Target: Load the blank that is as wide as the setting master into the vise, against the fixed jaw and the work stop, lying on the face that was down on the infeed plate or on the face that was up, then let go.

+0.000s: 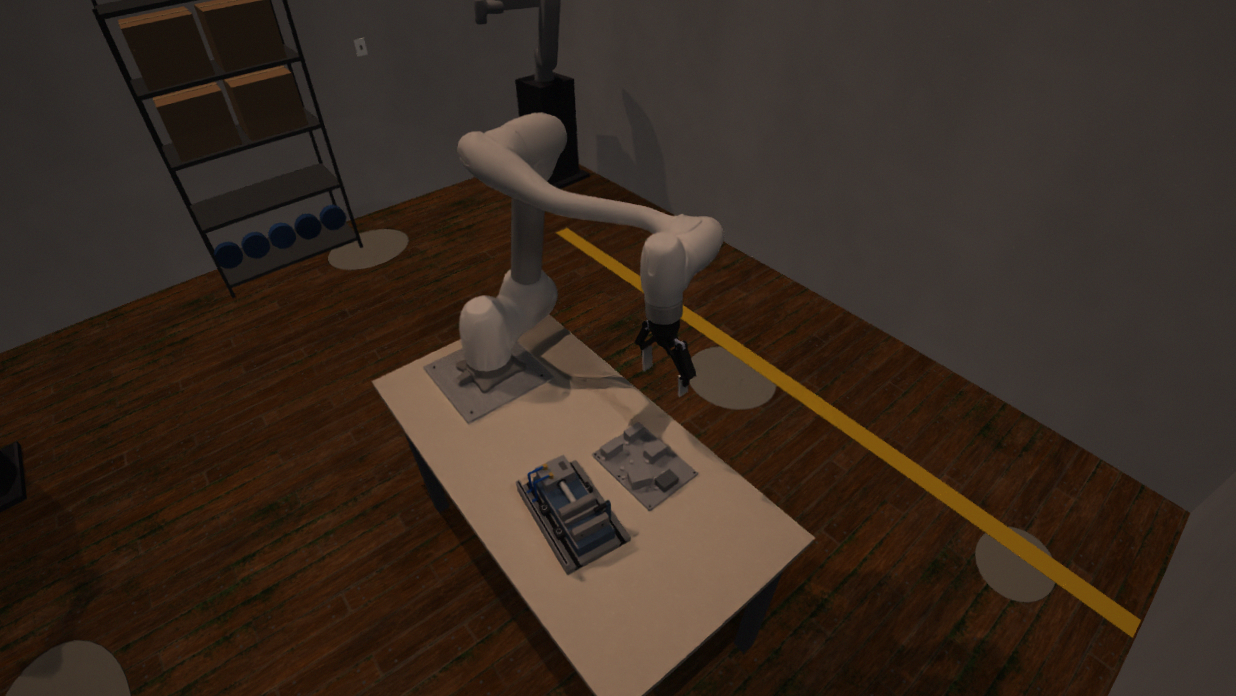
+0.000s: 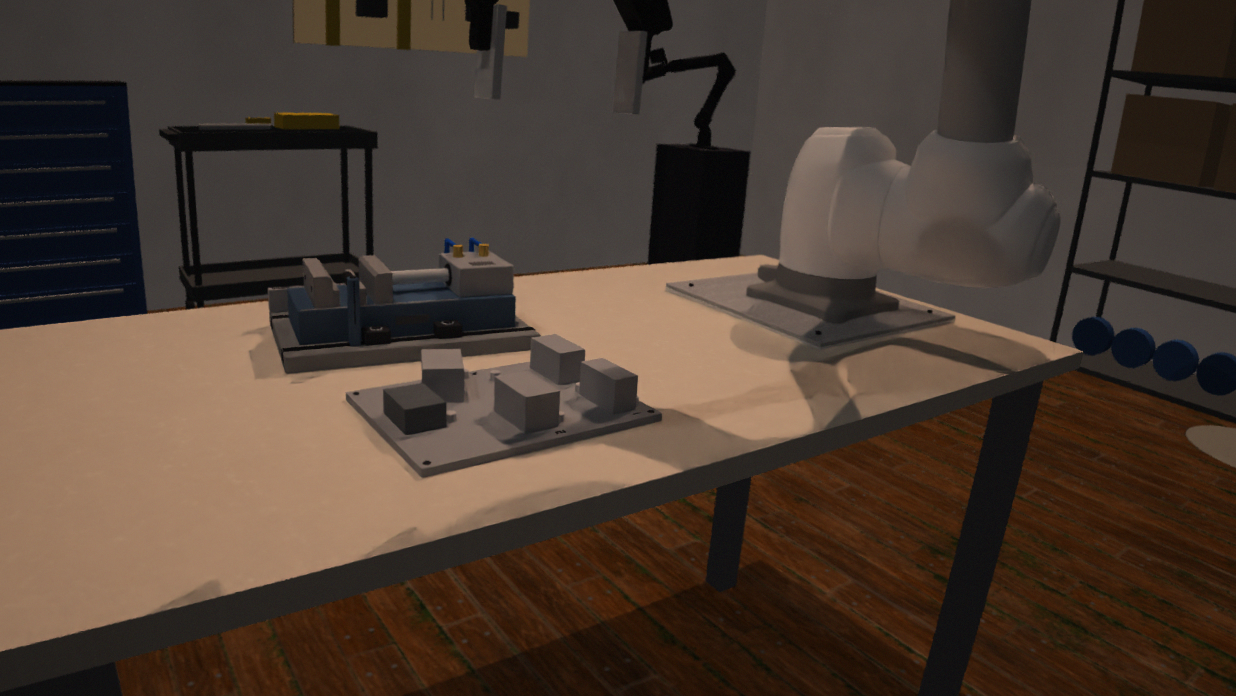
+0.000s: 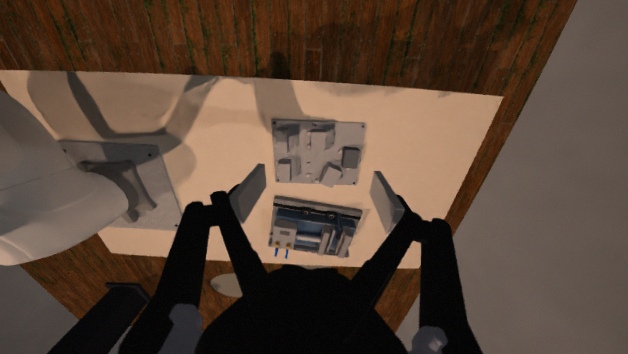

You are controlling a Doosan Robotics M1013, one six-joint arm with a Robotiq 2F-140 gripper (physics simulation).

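Places are measured from the arm's base along level axes (x ahead, y up, z right), in metres.
Pixels of known places: gripper, fingertip midpoint: (image 1: 664, 380) (image 2: 560, 106) (image 3: 318, 178); arm's base, link origin: (image 1: 491, 367) (image 2: 822, 301) (image 3: 120, 186).
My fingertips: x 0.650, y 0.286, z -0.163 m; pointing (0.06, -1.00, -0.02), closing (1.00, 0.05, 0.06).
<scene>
For each thing: its top centre in the pictures, then the offset to it from my fingertips. "spot": a spot on its surface instead. Level surfaces: height alone.
- dark block, top centre: (image 2: 414, 395) (image 3: 351, 159) (image 1: 666, 478) dx +0.095, dy -0.265, dz +0.077 m
- light block, top centre: (image 2: 442, 358) (image 1: 639, 474) (image 3: 330, 177) dx +0.039, dy -0.254, dz +0.128 m
- large block, top centre: (image 2: 526, 383) (image 3: 318, 143) (image 1: 655, 447) dx +0.004, dy -0.254, dz +0.028 m
- end block, top centre: (image 2: 608, 368) (image 3: 281, 142) (image 1: 634, 429) dx -0.091, dy -0.254, dz +0.022 m
- blue vise, top centre: (image 2: 399, 259) (image 1: 569, 494) (image 3: 313, 245) dx -0.015, dy -0.199, dz +0.336 m
- upright stop, surface spot: (image 2: 353, 309) spot: dx +0.072, dy -0.235, dz +0.273 m
- table, surface height: dy -0.298 m
- vise's cylinder block, top centre: (image 2: 475, 259) (image 1: 554, 469) (image 3: 283, 238) dx -0.106, dy -0.202, dz +0.311 m
My gripper (image 1: 665, 378) (image 2: 558, 86) (image 3: 318, 178) is wide open and empty, high above the table. The infeed plate (image 1: 653, 498) (image 2: 432, 456) (image 3: 350, 132) bears a dark block (image 1: 666, 478) (image 2: 415, 408) (image 3: 350, 157) and several light grey blocks. One light block (image 1: 640, 477) (image 2: 442, 376) (image 3: 330, 175), beside the dark one, sits turned askew. Others are a large block (image 2: 526, 402) (image 3: 319, 140), an end block (image 2: 608, 384) and one behind it (image 2: 557, 358). The blue vise (image 2: 415, 315) (image 3: 310, 227) has no block between its end jaw (image 2: 320, 280) and rod-side jaw (image 2: 374, 278). An upright stop (image 2: 353, 309) stands at its side.
The plate and vise stand side by side on the table (image 1: 709, 561) (image 2: 216, 484). The arm's base plate (image 1: 471, 406) (image 2: 817, 328) (image 3: 167, 205) is at one end. Blue fittings rise from the vise's cylinder block (image 2: 478, 274). A shelf rack and a cart stand away from the table.
</scene>
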